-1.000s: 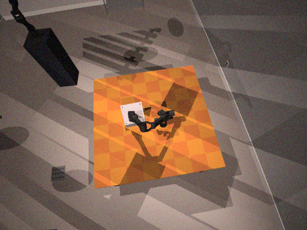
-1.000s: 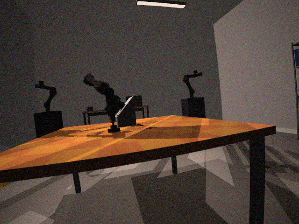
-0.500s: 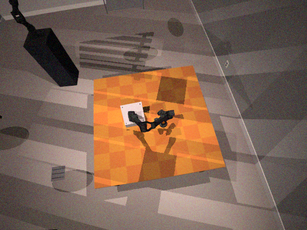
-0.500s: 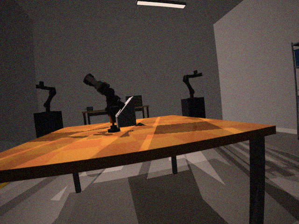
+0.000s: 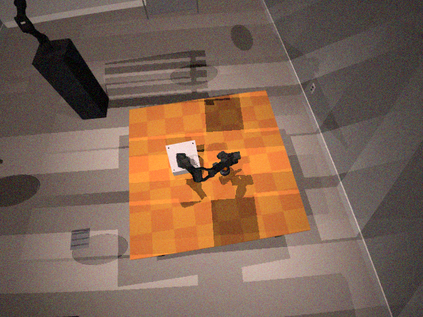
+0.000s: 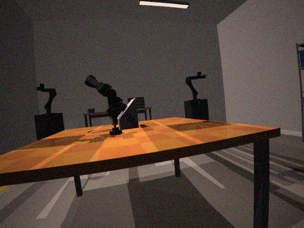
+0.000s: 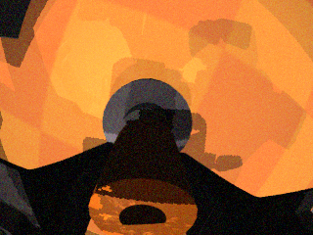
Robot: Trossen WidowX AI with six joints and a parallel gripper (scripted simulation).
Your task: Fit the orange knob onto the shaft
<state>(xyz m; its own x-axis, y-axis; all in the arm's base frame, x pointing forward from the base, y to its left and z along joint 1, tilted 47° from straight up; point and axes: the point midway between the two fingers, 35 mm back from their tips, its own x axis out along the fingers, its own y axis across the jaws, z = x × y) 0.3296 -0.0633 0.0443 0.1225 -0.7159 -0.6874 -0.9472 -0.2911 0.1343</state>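
The orange knob is 2 cm above my gripper tip. Also, from my gripper tip: round dark pedestal (4 cm below).
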